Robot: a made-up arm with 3 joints. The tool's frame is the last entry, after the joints. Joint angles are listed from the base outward. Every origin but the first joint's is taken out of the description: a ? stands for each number. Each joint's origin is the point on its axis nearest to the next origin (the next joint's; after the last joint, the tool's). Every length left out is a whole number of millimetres.
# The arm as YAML. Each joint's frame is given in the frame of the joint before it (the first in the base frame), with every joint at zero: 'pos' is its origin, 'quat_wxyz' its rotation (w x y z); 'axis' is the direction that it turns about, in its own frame. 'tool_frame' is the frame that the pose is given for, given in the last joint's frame.
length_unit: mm
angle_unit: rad
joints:
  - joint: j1
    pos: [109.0, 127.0, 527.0]
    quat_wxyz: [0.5, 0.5, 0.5, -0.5]
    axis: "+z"
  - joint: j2
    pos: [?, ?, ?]
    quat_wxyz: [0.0, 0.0, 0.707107, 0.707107]
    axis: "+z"
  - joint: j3
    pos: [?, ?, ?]
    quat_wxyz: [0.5, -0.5, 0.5, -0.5]
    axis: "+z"
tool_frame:
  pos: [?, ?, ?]
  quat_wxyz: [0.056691, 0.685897, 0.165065, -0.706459]
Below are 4 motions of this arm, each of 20 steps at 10 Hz.
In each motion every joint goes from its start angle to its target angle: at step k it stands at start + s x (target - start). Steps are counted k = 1, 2, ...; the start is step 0. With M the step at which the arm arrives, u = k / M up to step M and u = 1 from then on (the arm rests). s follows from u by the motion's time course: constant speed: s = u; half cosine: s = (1 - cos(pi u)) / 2; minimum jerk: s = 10 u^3 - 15 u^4 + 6 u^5.
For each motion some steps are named. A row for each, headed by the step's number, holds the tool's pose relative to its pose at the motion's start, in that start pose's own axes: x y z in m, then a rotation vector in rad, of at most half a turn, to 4 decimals.
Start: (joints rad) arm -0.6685 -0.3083 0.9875
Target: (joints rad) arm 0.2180 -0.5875 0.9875
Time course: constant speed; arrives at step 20
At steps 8, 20:
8: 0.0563 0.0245 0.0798 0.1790 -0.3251 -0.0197
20: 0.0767 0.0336 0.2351 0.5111 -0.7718 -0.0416

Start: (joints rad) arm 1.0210 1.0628 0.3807
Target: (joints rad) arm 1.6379 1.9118 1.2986
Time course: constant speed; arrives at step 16
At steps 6, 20:
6: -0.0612 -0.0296 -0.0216 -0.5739 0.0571 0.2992
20: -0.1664 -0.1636 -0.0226 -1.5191 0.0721 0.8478

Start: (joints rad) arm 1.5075 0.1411 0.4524
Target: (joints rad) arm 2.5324 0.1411 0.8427
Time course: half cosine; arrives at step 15
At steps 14, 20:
14: 0.0610 0.1231 0.1050 -0.3573 -0.8982 0.5825
20: 0.0607 0.1245 0.1062 -0.3603 -0.9095 0.5873

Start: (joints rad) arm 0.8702 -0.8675 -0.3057
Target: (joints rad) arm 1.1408 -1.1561 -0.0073
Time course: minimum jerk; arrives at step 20
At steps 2, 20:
2: 0.0008 0.0009 0.0000 -0.0004 -0.0026 0.0015
20: 0.0728 0.1062 0.0205 -0.0169 -0.3119 0.0967

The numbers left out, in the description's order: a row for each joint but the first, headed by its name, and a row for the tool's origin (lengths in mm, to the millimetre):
j2: -14.0 -183.0 0.0
j3: -130.0 -301.0 0.0
tool: -66.0 6.0 0.0

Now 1 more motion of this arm.
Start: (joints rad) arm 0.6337 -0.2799 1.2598
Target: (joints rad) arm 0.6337 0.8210 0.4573
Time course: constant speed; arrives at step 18
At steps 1, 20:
1: -0.0174 0.0021 -0.0011 0.0441 0.0080 0.0610
20: -0.2732 -0.0943 -0.0362 0.6464 0.5423 1.0377

